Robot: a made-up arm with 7 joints.
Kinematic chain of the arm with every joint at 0, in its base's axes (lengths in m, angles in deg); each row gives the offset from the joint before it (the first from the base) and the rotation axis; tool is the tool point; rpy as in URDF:
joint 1: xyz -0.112 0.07 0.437 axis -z
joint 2: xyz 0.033 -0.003 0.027 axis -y
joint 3: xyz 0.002 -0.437 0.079 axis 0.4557 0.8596 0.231
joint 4: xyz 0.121 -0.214 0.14 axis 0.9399 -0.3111 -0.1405
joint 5: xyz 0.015 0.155 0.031 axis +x
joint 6: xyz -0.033 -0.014 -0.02 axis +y
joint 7: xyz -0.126 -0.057 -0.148 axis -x
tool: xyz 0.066 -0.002 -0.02 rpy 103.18 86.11 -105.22
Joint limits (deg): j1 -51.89..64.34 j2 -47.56..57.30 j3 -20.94..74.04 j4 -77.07..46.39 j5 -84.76..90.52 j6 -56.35..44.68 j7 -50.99..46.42
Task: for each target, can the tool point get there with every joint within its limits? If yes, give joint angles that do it. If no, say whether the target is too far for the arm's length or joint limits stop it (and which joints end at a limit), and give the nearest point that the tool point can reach.
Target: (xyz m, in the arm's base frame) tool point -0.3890 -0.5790 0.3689
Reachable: yes | joints 40.13 -23.40 57.79 -26.88 -65.21 -17.50 -43.55
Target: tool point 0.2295 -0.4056 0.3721
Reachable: yes | joints -38.67 -29.80 36.12 -52.55 38.57 -30.19 -13.38
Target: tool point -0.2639 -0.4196 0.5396
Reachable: yes | joints 24.59 4.63 51.86 22.84 10.10 22.33 35.25
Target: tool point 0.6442 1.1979 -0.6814
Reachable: no: too far | nearest point 0.4519 0.0993 0.2077 | short by 1.426 m
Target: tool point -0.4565 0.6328 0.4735
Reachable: no: joint limits stop it (at a limit: joint 1, joint 2, joint 3, joint 4, joint 5) | nearest point -0.5423 0.2232 0.6211 | short by 0.444 m
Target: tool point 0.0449 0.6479 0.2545
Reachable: no: joint limits stop it (at a limit: joint 1, joint 3, joint 5) | nearest point 0.3197 0.1176 0.3545 | short by 0.606 m
